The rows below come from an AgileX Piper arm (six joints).
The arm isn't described. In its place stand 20 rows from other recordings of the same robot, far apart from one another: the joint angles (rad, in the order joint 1, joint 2, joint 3, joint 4, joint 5, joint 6), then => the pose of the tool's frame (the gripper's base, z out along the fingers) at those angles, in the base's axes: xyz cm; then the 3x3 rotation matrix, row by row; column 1 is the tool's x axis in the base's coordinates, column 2 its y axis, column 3 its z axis.
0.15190, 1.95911, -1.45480, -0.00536, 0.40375, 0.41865 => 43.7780 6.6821 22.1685; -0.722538 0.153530 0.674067; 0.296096 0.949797 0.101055; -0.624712 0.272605 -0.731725
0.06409, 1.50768, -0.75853, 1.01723, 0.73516, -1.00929 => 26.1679 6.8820 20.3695; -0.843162 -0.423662 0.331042; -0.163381 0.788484 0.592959; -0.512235 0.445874 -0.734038
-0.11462, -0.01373, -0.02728, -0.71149, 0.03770, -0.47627 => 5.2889 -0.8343 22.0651; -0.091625 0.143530 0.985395; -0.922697 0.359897 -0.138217; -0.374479 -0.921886 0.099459
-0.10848, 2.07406, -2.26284, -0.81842, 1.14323, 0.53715 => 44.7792 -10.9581 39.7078; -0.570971 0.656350 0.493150; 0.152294 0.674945 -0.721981; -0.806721 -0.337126 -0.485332
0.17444, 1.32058, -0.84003, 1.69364, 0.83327, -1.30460 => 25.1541 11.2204 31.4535; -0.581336 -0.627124 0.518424; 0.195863 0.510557 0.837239; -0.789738 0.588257 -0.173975
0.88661, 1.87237, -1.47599, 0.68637, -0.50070, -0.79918 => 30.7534 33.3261 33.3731; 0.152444 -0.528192 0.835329; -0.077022 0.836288 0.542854; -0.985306 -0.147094 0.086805
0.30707, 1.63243, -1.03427, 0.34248, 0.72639, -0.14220 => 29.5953 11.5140 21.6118; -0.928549 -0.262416 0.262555; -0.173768 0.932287 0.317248; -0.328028 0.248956 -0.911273
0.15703, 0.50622, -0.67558, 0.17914, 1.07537, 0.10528 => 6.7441 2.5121 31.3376; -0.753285 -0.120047 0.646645; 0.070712 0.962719 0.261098; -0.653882 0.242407 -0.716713
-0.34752, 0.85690, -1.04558, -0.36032, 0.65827, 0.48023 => 14.6579 -7.3969 42.0670; -0.217978 0.574704 0.788798; 0.275675 0.811576 -0.515119; -0.936210 0.105168 -0.335337
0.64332, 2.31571, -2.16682, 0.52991, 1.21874, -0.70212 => 37.2744 33.3414 23.5415; -0.345157 -0.937256 -0.049177; -0.788939 0.261359 0.556118; -0.508372 0.230746 -0.829647
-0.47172, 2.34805, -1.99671, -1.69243, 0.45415, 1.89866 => 47.5115 -28.6856 23.6308; -0.026908 0.808973 0.587229; 0.207230 0.579195 -0.788409; -0.977922 0.100477 -0.183229
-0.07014, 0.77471, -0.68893, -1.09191, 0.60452, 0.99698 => 14.7238 -5.6361 34.6754; -0.307082 0.536902 0.785771; 0.012146 0.827809 -0.560879; -0.951605 -0.162692 -0.260727
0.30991, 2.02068, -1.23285, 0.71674, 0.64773, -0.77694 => 36.2535 15.3969 13.7227; -0.811959 -0.555148 0.180368; -0.422810 0.772393 0.473964; -0.402435 0.308578 -0.861873
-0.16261, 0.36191, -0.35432, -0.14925, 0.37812, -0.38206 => 8.2791 -1.8645 27.4569; -0.354840 0.042535 0.933959; -0.445345 0.870660 -0.208853; -0.822044 -0.490043 -0.290002
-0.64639, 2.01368, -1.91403, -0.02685, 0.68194, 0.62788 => 37.9721 -28.8438 32.2257; -0.070020 0.794485 0.603233; 0.767322 0.429308 -0.476352; -0.637427 0.429520 -0.639687
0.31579, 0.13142, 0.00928, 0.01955, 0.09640, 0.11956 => 6.3292 2.0859 19.3247; -0.183846 -0.289654 0.939309; 0.085714 0.947233 0.308874; -0.979211 0.137297 -0.149317
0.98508, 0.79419, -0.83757, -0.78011, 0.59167, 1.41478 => 11.5409 10.9395 38.0013; -0.500452 -0.304722 0.810365; 0.351766 0.783700 0.511933; -0.791080 0.541257 -0.285014
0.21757, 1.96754, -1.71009, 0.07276, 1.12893, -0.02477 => 40.8849 9.6508 26.0278; -0.941825 -0.226656 0.248178; -0.201679 0.971803 0.122165; -0.268870 0.065006 -0.960980
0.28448, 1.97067, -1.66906, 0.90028, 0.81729, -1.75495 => 41.4688 17.5434 28.2677; 0.182843 -0.903019 0.388749; -0.685273 0.166473 0.709005; -0.704961 -0.396036 -0.588376
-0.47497, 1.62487, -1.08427, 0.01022, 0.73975, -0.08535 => 28.7021 -14.6891 22.8246; -0.859498 0.389417 0.331084; 0.354589 0.920792 -0.162508; -0.368143 -0.022277 -0.929502
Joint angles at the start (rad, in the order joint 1, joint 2, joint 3, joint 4, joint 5, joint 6):
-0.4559, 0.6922, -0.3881, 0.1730, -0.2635, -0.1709
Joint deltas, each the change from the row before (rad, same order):
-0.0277, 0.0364, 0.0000, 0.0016, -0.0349, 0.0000
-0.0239, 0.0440, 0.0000, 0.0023, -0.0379, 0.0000
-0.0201, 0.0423, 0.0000, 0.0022, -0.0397, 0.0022
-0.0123, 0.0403, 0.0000, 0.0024, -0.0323, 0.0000
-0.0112, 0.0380, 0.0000, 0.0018, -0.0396, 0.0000
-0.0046, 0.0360, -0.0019, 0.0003, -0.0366, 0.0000
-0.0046, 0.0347, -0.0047, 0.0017, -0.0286, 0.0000
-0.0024, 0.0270, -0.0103, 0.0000, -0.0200, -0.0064
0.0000, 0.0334, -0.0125, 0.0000, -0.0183, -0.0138
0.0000, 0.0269, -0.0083, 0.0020, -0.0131, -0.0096
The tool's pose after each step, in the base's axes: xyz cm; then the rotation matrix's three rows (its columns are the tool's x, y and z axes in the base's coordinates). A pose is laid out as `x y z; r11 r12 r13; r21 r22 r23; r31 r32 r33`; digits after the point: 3 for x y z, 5 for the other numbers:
13.424 -7.575 30.200; 0.03416 0.50968 0.85969; -0.02231 0.86037 -0.50919; -0.99917 -0.00178 0.04076
13.876 -8.321 29.844; 0.02783 0.53600 0.84376; -0.01973 0.84421 -0.53564; -0.99942 -0.00174 0.03407
14.294 -9.018 29.499; 0.02567 0.55892 0.82882; -0.01712 0.82922 -0.55866; -0.99952 0.00015 0.03086
14.730 -9.588 29.093; 0.01816 0.57422 0.81850; -0.01302 0.81870 -0.57407; -0.99975 -0.00023 0.02234
15.115 -10.133 28.768; 0.01812 0.58928 0.80772; -0.01481 0.80793 -0.58910; -0.99973 -0.00128 0.02337
15.541 -10.561 28.493; 0.01821 0.59796 0.80132; -0.01816 0.80152 -0.59770; -0.99967 -0.00366 0.02546
15.965 -10.988 28.239; 0.01599 0.60598 0.79532; -0.01805 0.79547 -0.60572; -0.99971 -0.00467 0.02365
16.365 -11.329 28.221; 0.01355 0.61057 0.79185; -0.02625 0.79186 -0.61013; -0.99956 -0.01252 0.02676
16.900 -11.698 28.110; 0.00167 0.61293 0.79013; -0.03702 0.78963 -0.61247; -0.99931 -0.02823 0.02401
17.313 -11.991 27.931; -0.00891 0.61520 0.78832; -0.04110 0.78746 -0.61499; -0.99912 -0.03788 0.01827

